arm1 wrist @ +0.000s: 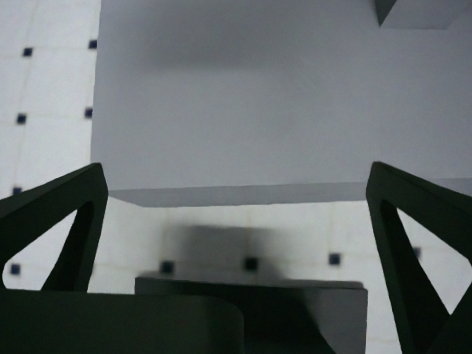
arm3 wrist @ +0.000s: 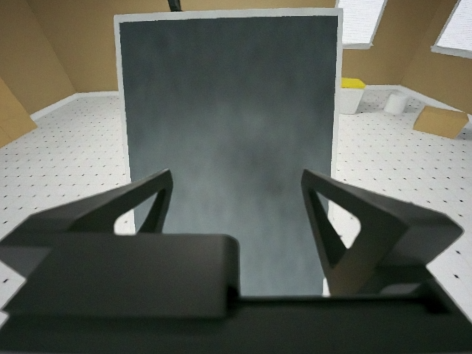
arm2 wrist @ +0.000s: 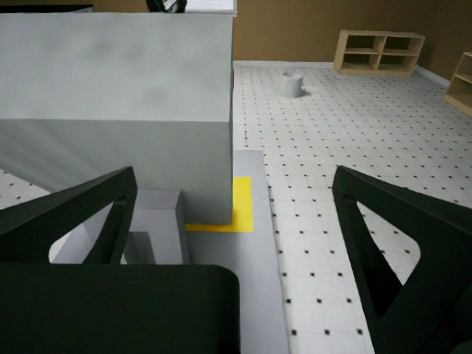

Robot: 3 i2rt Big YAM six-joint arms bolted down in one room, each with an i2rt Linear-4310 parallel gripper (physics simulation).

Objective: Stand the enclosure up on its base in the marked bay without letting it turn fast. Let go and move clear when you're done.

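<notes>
The enclosure, a large light grey box [arm2 wrist: 115, 70], fills the left of the arm2 wrist view. It looks upright, its near lower corner over the yellow marked bay [arm2 wrist: 243, 205]; its base is partly hidden. In the arm3 wrist view the enclosure [arm3 wrist: 230, 125] shows an upright dark face with a pale rim. My arm1 gripper [arm1 wrist: 237, 170] is open above the edge of a grey platform [arm1 wrist: 225, 125] [arm2 wrist: 250, 300]. My arm2 gripper [arm2 wrist: 235, 172] is open, with the enclosure beyond its fingers. My arm3 gripper [arm3 wrist: 237, 175] is open in front of the dark face; any contact cannot be told.
A grey block [arm2 wrist: 172, 225] stands by the enclosure's lower side, and another block [arm1 wrist: 420, 15] rises from the platform. A dark grey block [arm1 wrist: 345, 310] is below arm1's gripper. Farther off are a wooden shelf [arm2 wrist: 379, 52], a white cylinder [arm2 wrist: 291, 85] and a brown box [arm3 wrist: 440, 121].
</notes>
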